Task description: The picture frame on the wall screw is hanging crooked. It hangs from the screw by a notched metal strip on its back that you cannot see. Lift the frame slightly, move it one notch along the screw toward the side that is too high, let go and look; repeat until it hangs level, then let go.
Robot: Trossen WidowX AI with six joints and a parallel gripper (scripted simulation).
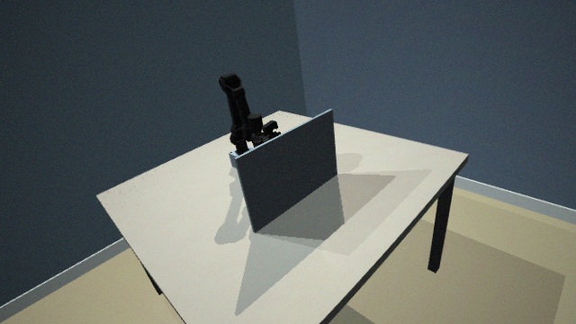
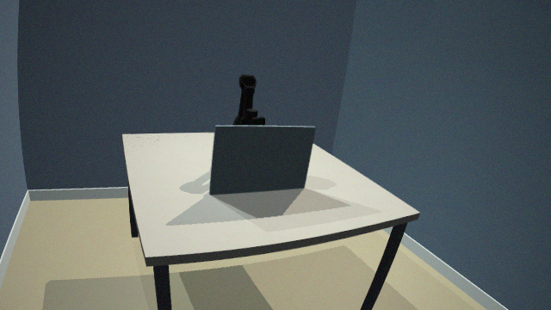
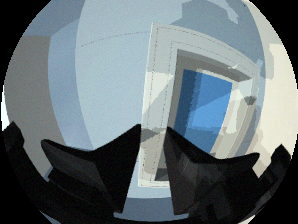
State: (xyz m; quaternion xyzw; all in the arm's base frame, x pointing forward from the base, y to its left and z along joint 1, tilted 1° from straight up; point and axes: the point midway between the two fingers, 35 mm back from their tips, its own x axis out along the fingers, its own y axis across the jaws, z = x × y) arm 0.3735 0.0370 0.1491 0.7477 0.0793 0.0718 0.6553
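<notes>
Now: the picture frame 1 cm ahead of my gripper tip, 1 cm to the left of it and 5 cm below it. From my gripper tip the other things lie so: wall panel: 2 cm ahead, 1 cm to the right, 7 cm below.
</notes>
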